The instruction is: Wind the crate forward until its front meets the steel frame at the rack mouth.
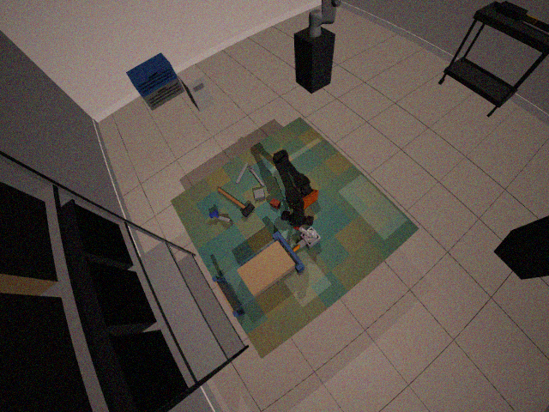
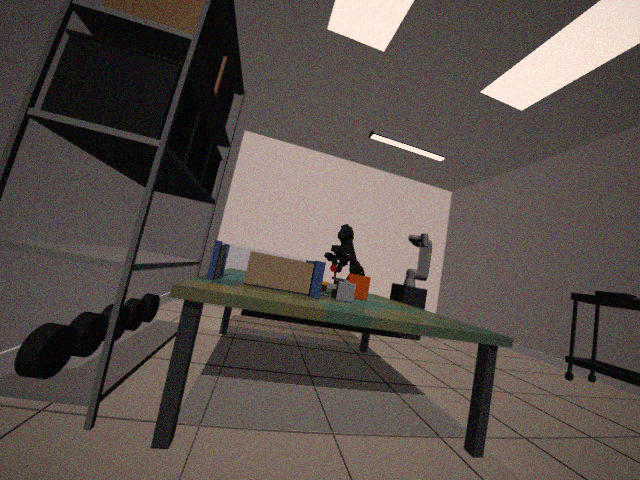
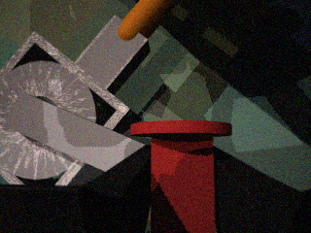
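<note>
The winch is 6 cm behind my gripper tip, 8 cm to the left of it and 10 cm below it. Round my gripper tip: red knob (1 cm behind, 1 cm to the right); then red-knobbed crank handle (2 cm behind, 3 cm to the left, 3 cm below); then grey block (4 cm ahead, 39 cm to the right, 12 cm below).
</note>
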